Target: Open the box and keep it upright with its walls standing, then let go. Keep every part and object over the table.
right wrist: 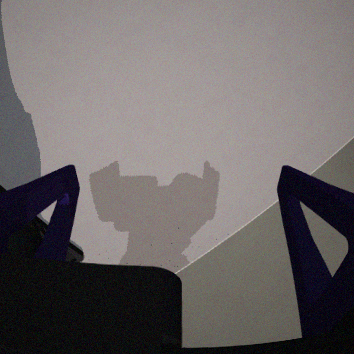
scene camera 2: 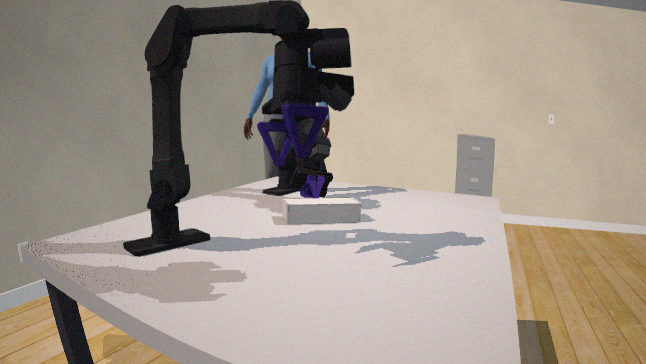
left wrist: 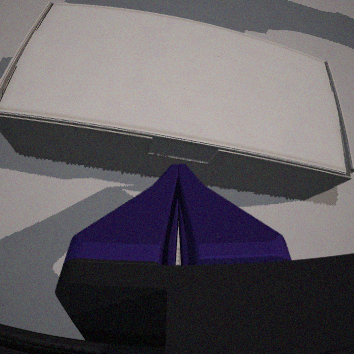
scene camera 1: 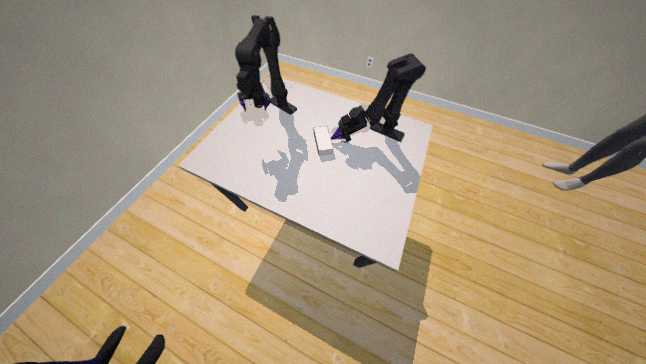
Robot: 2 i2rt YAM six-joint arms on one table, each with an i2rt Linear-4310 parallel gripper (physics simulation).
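Frame: origin at the left arm's base, x right, y down, z ahead, level; metres.
Seen in the pictures: left gripper, between the fingertips: [left wrist: 177, 175] [scene camera 1: 331, 138]; right gripper, between the fingertips: [right wrist: 177, 176] [scene camera 2: 289, 162] [scene camera 1: 255, 110]; left arm's base, origin of its link: [scene camera 2: 287, 190] [scene camera 1: 386, 131]; right arm's base, origin of its link: [right wrist: 22, 228] [scene camera 2: 167, 243] [scene camera 1: 283, 105].
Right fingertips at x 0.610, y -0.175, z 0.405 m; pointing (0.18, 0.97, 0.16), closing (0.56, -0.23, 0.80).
Note:
Offsets run from my right fingertips to a thing's top centre. "spot": to the spot under its first point.
A flat white box @(dx -0.329, dy +0.127, dz -0.125 m) [scene camera 1: 323, 138] lies closed on the table, its lid down; it also shows in scene camera 2 [scene camera 2: 321, 209] and in the left wrist view [left wrist: 175, 88]. A small tab @(spot: dx -0.357, dy +0.140, dz -0.152 m) [left wrist: 182, 150] sits at the middle of its shaded front wall. My left gripper [scene camera 1: 336, 133] is shut and empty, its tips [left wrist: 178, 168] right at the box's front wall just below the tab. It also shows in scene camera 2 [scene camera 2: 313, 186]. My right gripper [scene camera 1: 254, 105] [scene camera 2: 293, 132] [right wrist: 177, 176] is open and empty, hanging above the table's far corner, far from the box.
The table edge [right wrist: 267, 207] runs close under my right gripper. The arm bases [scene camera 1: 284, 106] [scene camera 1: 387, 131] stand at the table's far side. A grey filing cabinet [scene camera 2: 474, 165] and a person [scene camera 2: 266, 90] stand beyond the table.

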